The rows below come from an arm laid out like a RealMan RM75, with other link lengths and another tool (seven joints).
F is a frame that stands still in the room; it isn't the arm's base.
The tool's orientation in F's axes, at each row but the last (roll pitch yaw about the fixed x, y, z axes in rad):
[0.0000 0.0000 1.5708]
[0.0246 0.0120 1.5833]
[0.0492 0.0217 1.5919]
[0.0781 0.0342 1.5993]
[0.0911 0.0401 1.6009]
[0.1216 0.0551 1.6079]
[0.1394 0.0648 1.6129]
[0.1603 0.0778 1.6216]
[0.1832 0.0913 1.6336]
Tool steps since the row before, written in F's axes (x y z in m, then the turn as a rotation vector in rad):
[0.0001 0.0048 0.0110 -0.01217 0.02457 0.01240]
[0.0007 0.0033 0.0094 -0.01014 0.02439 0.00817]
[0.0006 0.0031 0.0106 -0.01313 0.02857 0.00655]
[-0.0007 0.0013 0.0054 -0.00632 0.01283 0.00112]
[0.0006 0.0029 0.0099 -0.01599 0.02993 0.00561]
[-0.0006 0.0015 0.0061 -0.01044 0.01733 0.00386]
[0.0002 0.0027 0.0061 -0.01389 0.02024 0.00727]
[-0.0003 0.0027 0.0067 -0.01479 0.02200 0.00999]
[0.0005 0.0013 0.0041 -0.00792 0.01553 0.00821]
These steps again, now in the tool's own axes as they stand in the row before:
[0.0048 -0.0001 0.0110 0.02457 0.01217 0.01240]
[0.0032 -0.0005 0.0095 0.02442 0.01004 0.00822]
[0.0029 -0.0001 0.0107 0.02869 0.01286 0.00655]
[0.0011 0.0011 0.0054 0.01296 0.00606 0.00109]
[0.0025 0.0002 0.0100 0.03015 0.01564 0.00542]
[0.0012 0.0013 0.0061 0.01747 0.01030 0.00361]
[0.0023 0.0006 0.0062 0.02029 0.01409 0.00671]
[0.0022 0.0013 0.0068 0.02188 0.01535 0.00940]
[0.0009 0.0002 0.0042 0.01518 0.00857 0.00821]

